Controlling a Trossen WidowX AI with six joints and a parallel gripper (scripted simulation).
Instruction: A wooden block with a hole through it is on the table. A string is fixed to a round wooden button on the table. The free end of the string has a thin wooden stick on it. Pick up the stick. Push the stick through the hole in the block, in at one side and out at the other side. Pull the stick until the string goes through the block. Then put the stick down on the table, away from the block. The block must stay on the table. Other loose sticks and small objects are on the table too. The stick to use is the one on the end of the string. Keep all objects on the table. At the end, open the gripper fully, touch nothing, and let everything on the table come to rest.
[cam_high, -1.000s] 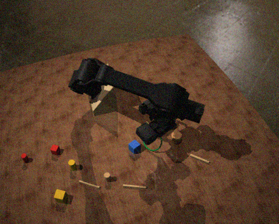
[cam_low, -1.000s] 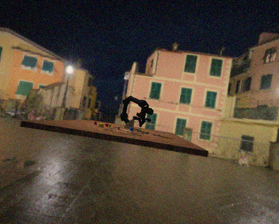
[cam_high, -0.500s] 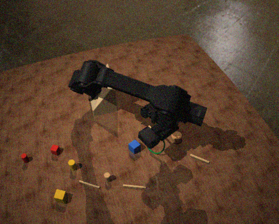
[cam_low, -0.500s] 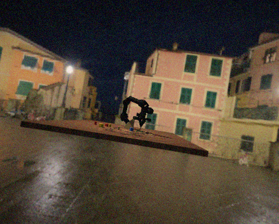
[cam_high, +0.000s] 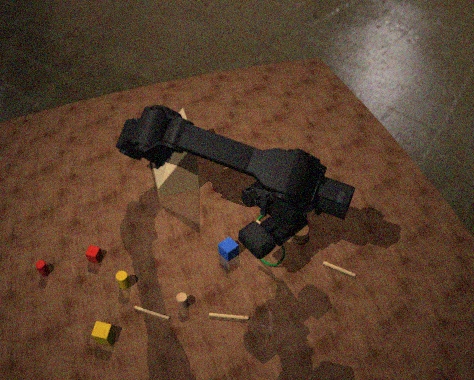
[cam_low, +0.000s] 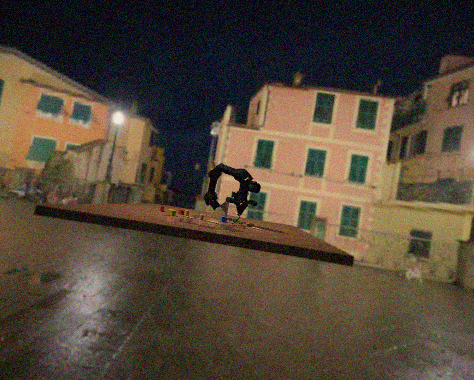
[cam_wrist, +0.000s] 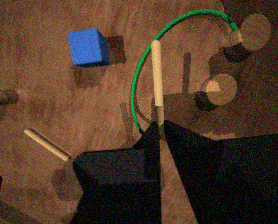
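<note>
My gripper tip is 10 cm to the left of the blue cube, 4 cm past it and 4 cm above it. The rest, counted from my gripper tip: wooden peg: 21 cm to the right, 7 cm ahead, 4 cm below; then yellow cylinder: 33 cm to the right, 4 cm below; then thin wooden stick: 1 cm to the right, 1 cm behind.
</note>
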